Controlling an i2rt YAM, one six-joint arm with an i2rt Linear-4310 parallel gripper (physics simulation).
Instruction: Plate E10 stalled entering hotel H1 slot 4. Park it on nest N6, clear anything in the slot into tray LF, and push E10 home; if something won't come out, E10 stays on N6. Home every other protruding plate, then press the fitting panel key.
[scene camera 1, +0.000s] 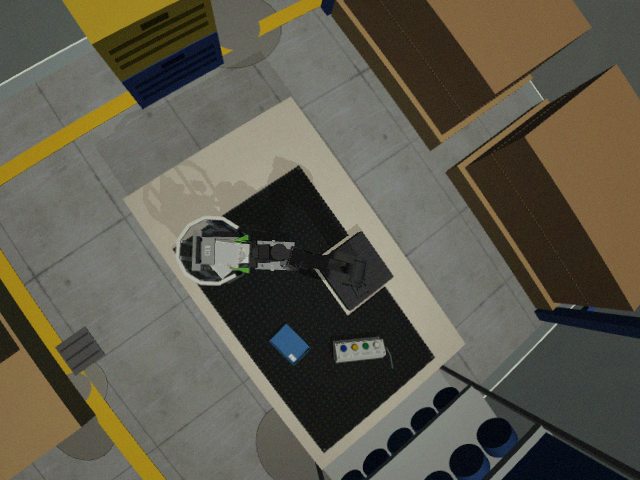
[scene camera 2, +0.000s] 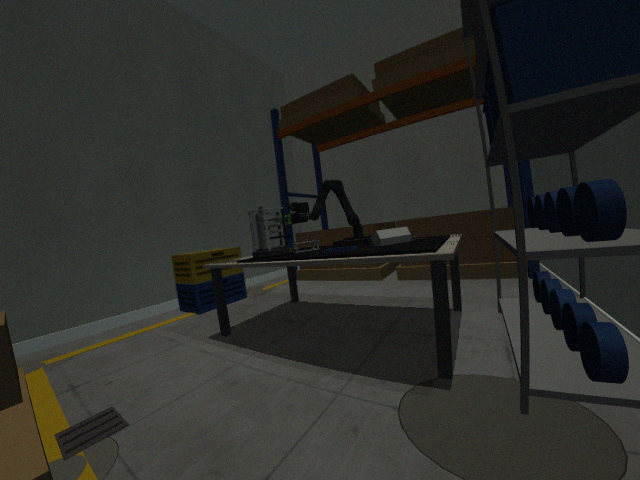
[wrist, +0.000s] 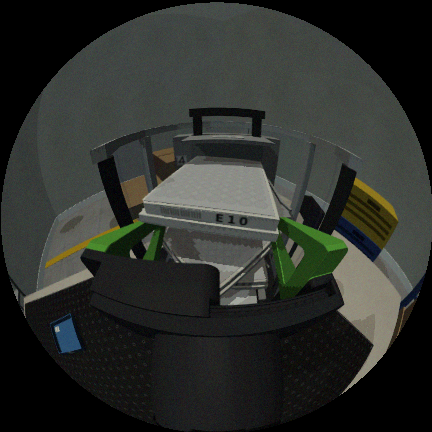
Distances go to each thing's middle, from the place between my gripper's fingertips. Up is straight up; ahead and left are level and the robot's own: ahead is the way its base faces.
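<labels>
The round plate rack (scene camera 1: 195, 248) sits 3 cm to the right of my hand and 4 cm ahead of it, and it is 6 cm below it. As for the blue card (scene camera 1: 285, 340), I find it 45 cm to the left of my hand, 2 cm behind it and 21 cm below it.
</labels>
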